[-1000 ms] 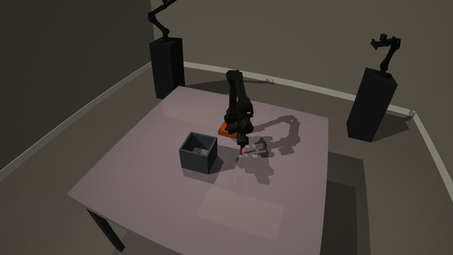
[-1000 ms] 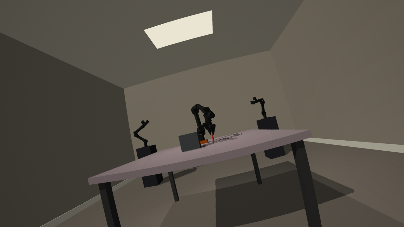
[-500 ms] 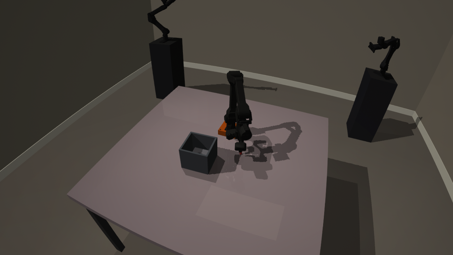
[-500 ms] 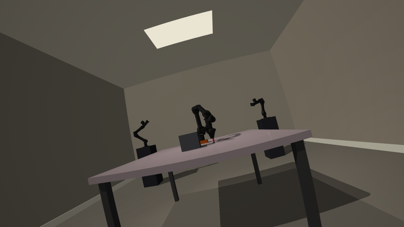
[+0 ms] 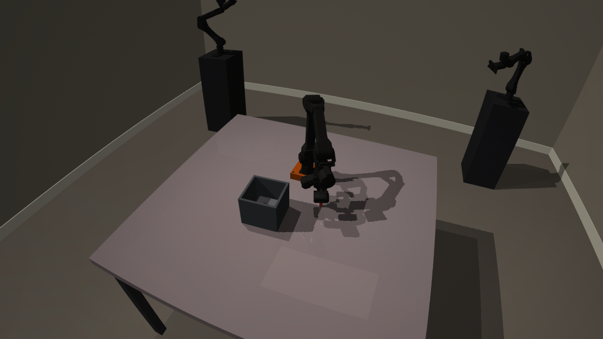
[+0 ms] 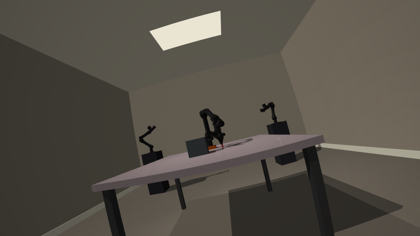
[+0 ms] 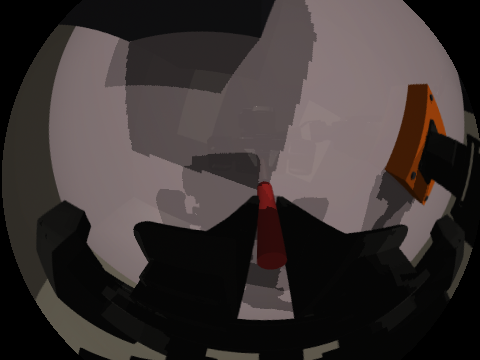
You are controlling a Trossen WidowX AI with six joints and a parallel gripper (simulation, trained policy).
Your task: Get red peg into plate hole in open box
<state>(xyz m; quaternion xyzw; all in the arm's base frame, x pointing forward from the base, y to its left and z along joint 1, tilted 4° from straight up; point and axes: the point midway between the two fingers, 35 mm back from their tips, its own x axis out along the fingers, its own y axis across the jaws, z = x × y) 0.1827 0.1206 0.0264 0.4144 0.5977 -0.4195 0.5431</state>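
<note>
Now: gripper tip 20 cm to the left of the grey plate, 13 cm short of it and 1 cm below it. Round my gripper tip: red peg: 1 cm above.
</note>
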